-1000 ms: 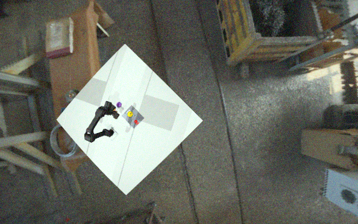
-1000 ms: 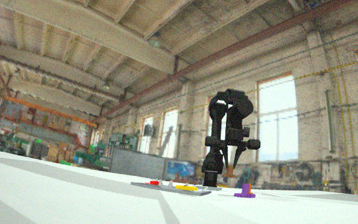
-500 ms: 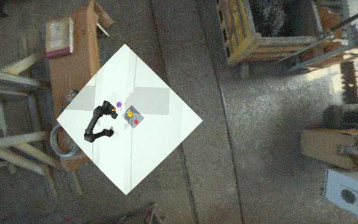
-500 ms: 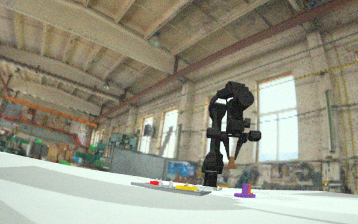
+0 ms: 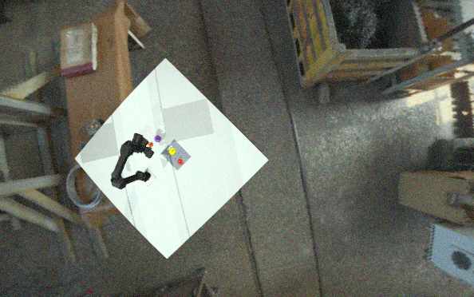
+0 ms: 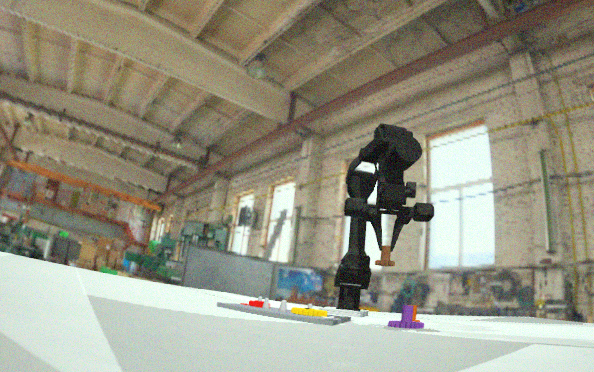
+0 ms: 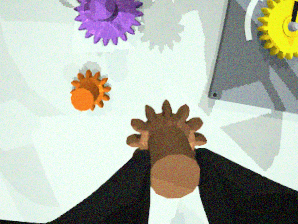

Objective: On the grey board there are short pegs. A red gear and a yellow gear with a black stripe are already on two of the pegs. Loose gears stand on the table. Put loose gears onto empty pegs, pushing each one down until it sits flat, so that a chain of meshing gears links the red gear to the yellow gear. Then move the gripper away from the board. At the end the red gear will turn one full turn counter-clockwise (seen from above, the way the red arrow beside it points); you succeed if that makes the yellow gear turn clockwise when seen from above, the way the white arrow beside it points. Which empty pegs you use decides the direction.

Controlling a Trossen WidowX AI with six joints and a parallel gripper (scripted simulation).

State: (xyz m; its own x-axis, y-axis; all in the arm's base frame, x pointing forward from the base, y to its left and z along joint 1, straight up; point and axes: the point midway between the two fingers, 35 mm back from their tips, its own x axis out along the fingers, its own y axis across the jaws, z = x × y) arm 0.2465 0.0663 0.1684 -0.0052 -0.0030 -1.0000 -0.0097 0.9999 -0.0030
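Right now my gripper tip is 240 mm to the left of the red gear, 130 mm above it and 30 mm short of it. Round my gripper tip: brown gear (10 mm below); purple gear (130 mm below, 70 mm ahead, 40 mm to the left); orange gear (130 mm below, 60 mm to the left).
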